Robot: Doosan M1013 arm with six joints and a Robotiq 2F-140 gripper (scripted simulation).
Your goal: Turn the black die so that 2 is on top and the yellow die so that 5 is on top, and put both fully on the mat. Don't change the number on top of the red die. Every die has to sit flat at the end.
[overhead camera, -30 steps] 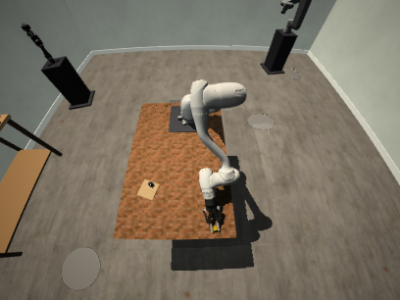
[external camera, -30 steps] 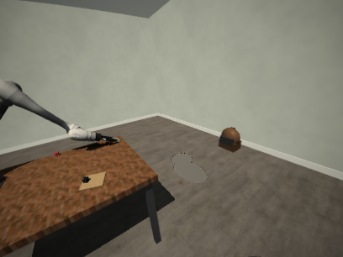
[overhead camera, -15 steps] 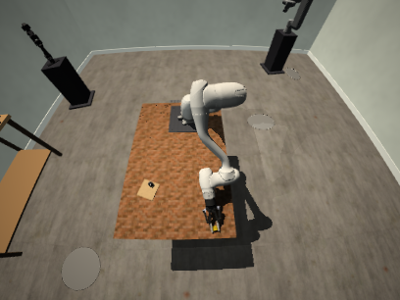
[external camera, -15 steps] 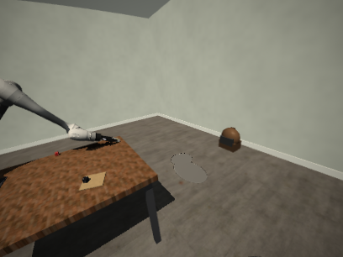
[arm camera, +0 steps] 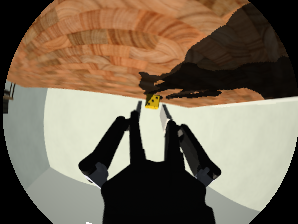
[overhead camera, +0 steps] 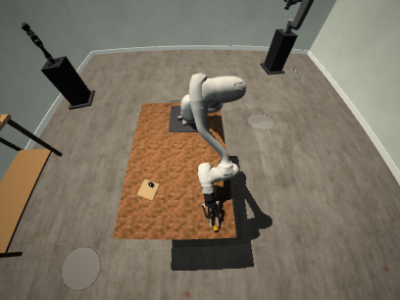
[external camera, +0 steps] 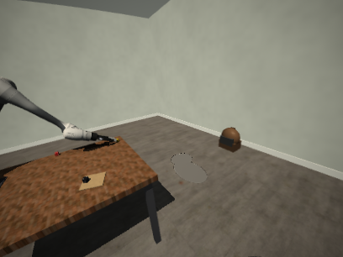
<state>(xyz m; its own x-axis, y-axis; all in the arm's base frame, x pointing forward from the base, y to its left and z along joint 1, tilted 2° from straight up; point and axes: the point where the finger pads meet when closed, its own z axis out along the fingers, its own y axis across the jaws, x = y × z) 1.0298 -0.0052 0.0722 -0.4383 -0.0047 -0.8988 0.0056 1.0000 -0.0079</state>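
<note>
The yellow die lies 4 cm ahead of my hand and 3 cm below it. Round my hand: black die 38 cm behind, 43 cm to the right, 3 cm below; tan mat 34 cm behind, 46 cm to the right, 4 cm below; red die 47 cm behind, 21 cm to the left, 3 cm below.
</note>
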